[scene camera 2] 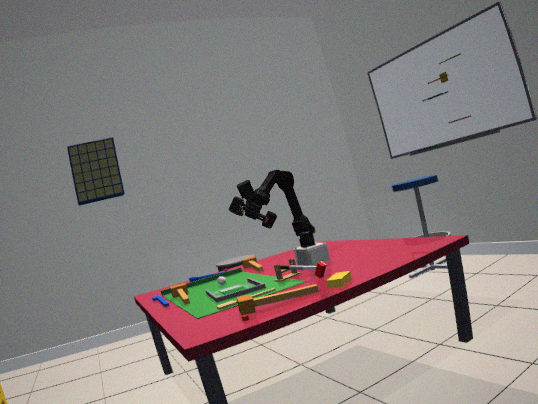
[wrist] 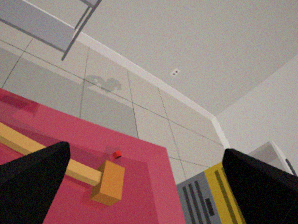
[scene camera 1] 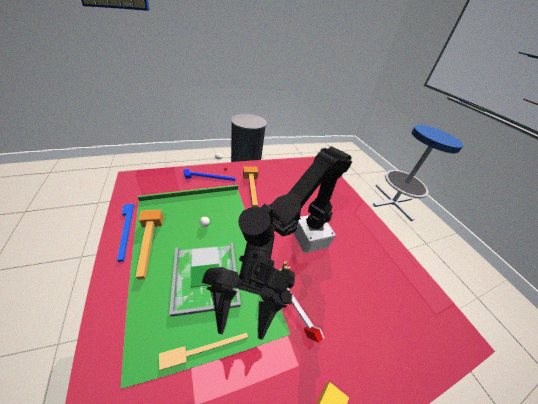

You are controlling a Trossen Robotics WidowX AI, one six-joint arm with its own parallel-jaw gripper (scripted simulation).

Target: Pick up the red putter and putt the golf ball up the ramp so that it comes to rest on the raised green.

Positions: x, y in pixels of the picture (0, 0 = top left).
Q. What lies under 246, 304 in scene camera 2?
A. An orange mallet.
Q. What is the gripper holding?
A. Nothing.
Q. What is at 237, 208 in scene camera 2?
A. The gripper.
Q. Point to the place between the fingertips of the gripper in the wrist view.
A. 148, 154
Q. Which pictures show the gripper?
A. Scene camera 2, the wrist view and scene camera 1: all of them.
